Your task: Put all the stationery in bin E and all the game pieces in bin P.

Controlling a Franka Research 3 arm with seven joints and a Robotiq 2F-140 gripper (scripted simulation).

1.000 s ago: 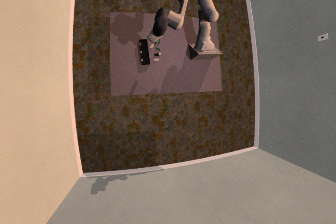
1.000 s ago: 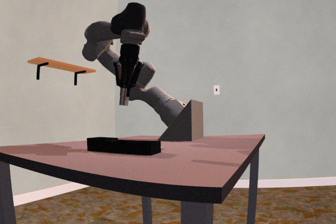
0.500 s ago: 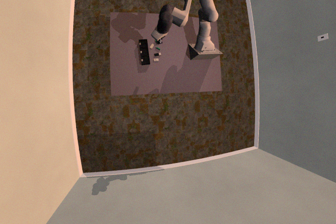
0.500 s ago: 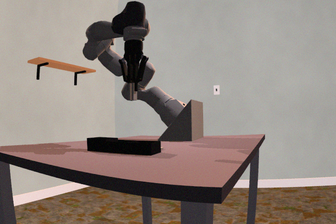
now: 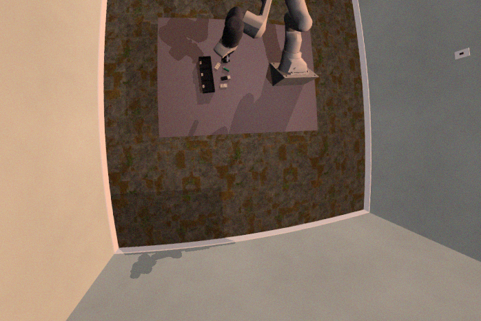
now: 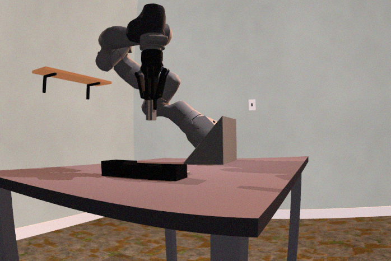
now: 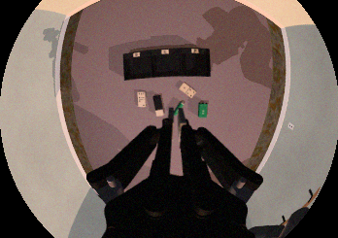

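The black bin row is 190 mm below my hand, 100 mm ahead of it and 30 mm to the left of it. Round my hand: green cylinder 200 mm below, 40 mm behind, 20 mm to the right; flat green block 200 mm below, 100 mm to the right, 30 mm behind; white spotted piece 200 mm below, 40 mm to the right, 20 mm ahead.
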